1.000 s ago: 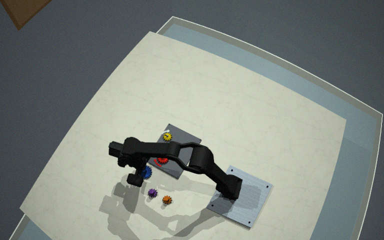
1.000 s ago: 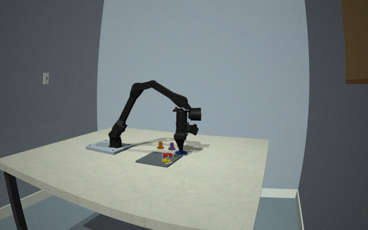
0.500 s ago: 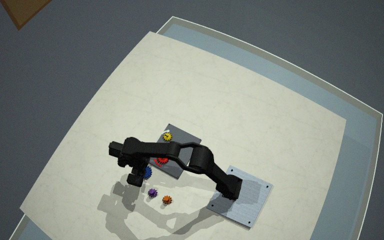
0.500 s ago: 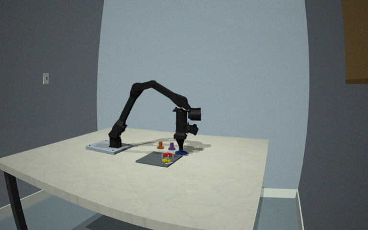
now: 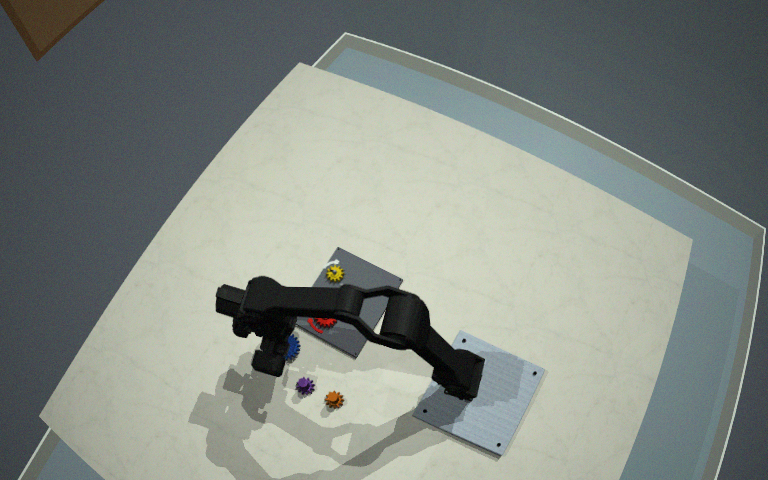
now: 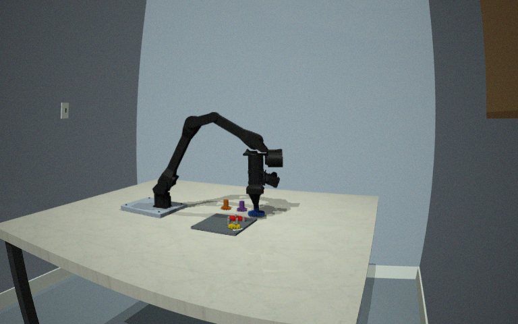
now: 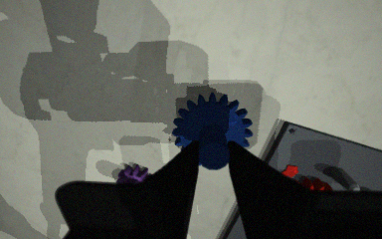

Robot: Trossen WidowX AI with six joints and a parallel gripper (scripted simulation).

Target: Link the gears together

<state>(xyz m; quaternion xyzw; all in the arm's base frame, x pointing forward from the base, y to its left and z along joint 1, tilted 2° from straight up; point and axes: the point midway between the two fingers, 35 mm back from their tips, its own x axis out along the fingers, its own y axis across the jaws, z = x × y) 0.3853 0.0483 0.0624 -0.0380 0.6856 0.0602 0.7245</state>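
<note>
Right now my gripper tip is 4 cm past the yellow gear, 20 cm to the left of it and 2 cm above it. Also, from my gripper tip: purple gear 7 cm behind, 7 cm to the left, 2 cm below; blue gear 1 cm below; red gear 6 cm behind, 10 cm to the right, 2 cm below.
</note>
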